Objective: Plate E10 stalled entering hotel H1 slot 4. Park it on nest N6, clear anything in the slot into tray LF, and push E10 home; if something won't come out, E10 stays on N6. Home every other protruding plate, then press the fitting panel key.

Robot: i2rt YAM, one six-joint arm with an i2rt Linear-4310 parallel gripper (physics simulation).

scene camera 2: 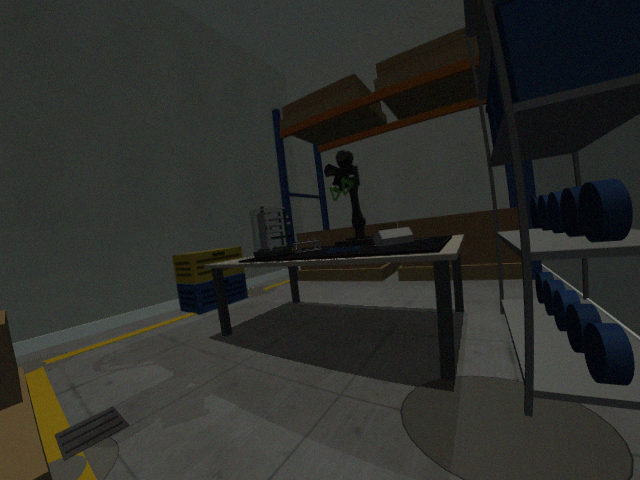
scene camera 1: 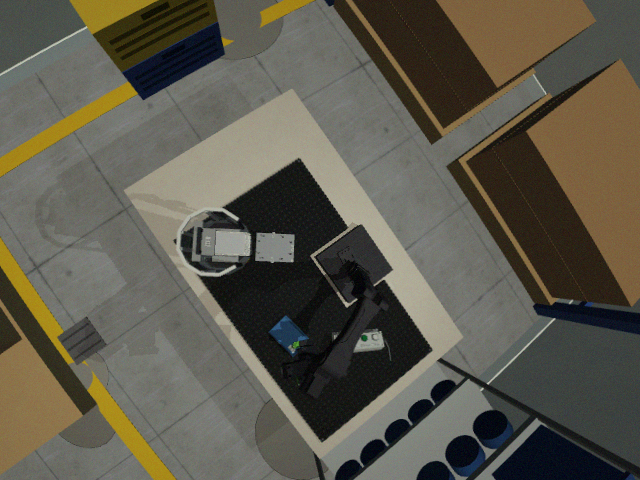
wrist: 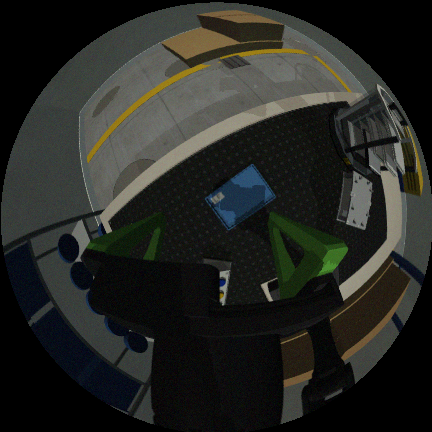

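My gripper is open and empty, its green fingers wide apart, high above the mat near the blue tray. The tray's label is too small to read; no loose item shows in it. The hotel stands at the table's far left, inside a clear guard. A pale plate sticks out of it towards the flat grey nest, which holds no plate. Slot numbers and plate names cannot be read. The white key panel is partly hidden by the arm.
The arm stands on a dark square base at the table's long edge. The dark mat lies on the cream table top. A shelf rack with blue round containers stands beyond the table's end. Stacked crates stand on the floor.
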